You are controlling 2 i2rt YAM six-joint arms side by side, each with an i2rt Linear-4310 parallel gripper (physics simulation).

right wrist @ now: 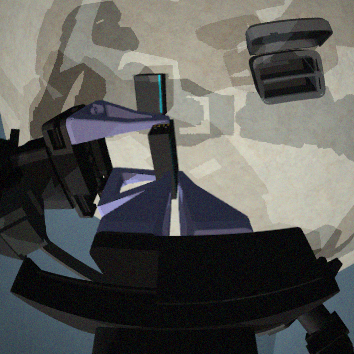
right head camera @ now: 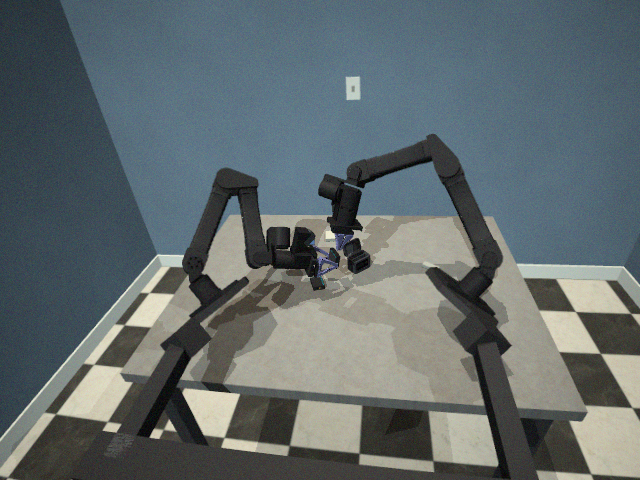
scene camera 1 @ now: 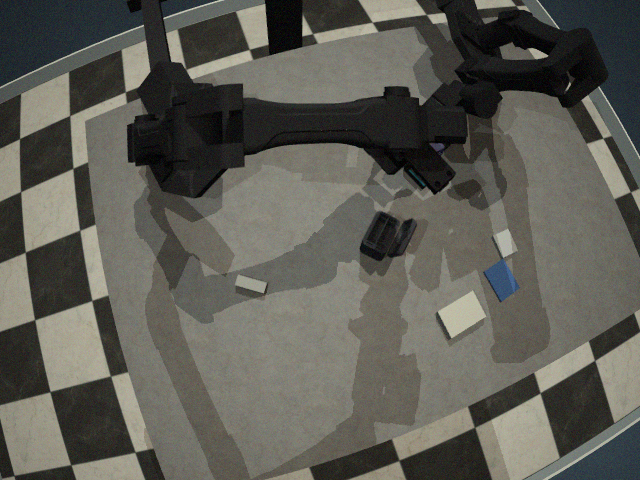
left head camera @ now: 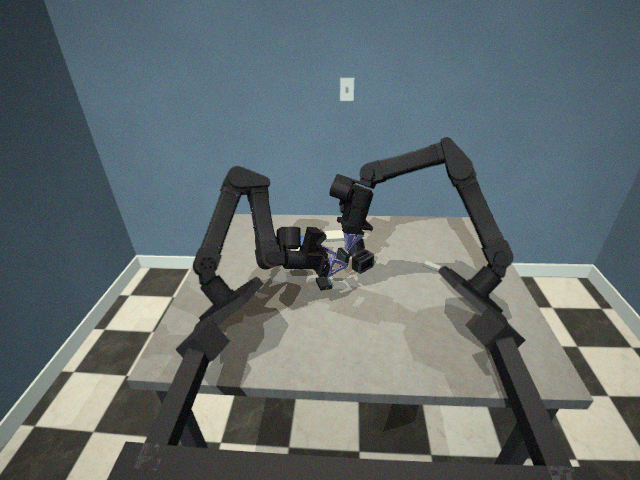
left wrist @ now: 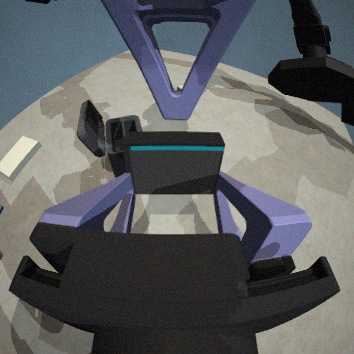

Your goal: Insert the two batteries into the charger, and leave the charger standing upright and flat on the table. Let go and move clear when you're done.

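Pixels of known places: left gripper, fingertip midpoint: (right wrist: 172, 150) (right head camera: 334, 261) (left head camera: 343, 261) (left wrist: 174, 176); right gripper, fingertip midpoint: (right wrist: 174, 178) (right head camera: 338, 249) (left head camera: 347, 249) (left wrist: 175, 116); left arm's base at its link origin: (right head camera: 214, 300) (scene camera 1: 479, 40) (left head camera: 226, 302); right arm's base at its link origin: (right head camera: 464, 294) (left head camera: 474, 292).
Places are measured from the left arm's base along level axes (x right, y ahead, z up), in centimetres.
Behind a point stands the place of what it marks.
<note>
The black charger (left head camera: 362, 261) @[y 40.5, x 28.9, z -8.0 cm] (right head camera: 358, 261) @[y 40.8, x 29.2, z -8.0 cm] (scene camera 1: 379, 235) @[y 44.4, x 28.8, z -7.8 cm] (left wrist: 122, 142) (right wrist: 288, 77) @[y 43.4, x 28.2, z -7.8 cm] stands on the table, its lid (right wrist: 288, 36) @[y 46.2, x 25.2, z -7.4 cm] open and two empty slots facing up. My left gripper (left head camera: 342, 257) @[y 31.4, x 24.4, z -2.4 cm] (left wrist: 174, 176) @[y 31.4, x 24.4, z -2.4 cm] (right wrist: 172, 150) @[y 31.4, x 24.4, z -2.4 cm] is shut on a dark battery (left wrist: 177, 170) @[y 30.9, x 23.9, z -0.7 cm] (right wrist: 162, 152) @[y 33.1, x 23.6, z 0.9 cm] with a teal edge and holds it above the table beside the charger. My right gripper (left head camera: 348, 251) @[y 32.5, x 25.4, z 1.7 cm] (right wrist: 174, 178) @[y 32.5, x 25.4, z 1.7 cm] is shut and empty, its tips close to the held battery's end; I cannot tell whether they touch. The other battery (left head camera: 324, 283) @[y 28.9, x 18.6, z -11.5 cm] (right head camera: 317, 283) @[y 28.9, x 18.5, z -11.5 cm] (right wrist: 149, 94) @[y 29.9, x 18.1, z -11.5 cm] is on the table below the left gripper.
In scene camera 1, a small white block (scene camera 1: 250, 284) @[y 51.5, x 52.8, z -11.8 cm] lies left of the charger. A cream block (scene camera 1: 461, 314) @[y 59.9, x 13.0, z -11.5 cm], a blue block (scene camera 1: 501, 280) @[y 53.7, x 2.7, z -12.5 cm] and another white block (scene camera 1: 505, 243) @[y 45.9, x 0.6, z -12.2 cm] lie to its right. The right arm (scene camera 1: 330, 121) @[y 43.8, x 39.5, z 31.6 cm] stretches across above the charger in that view.
</note>
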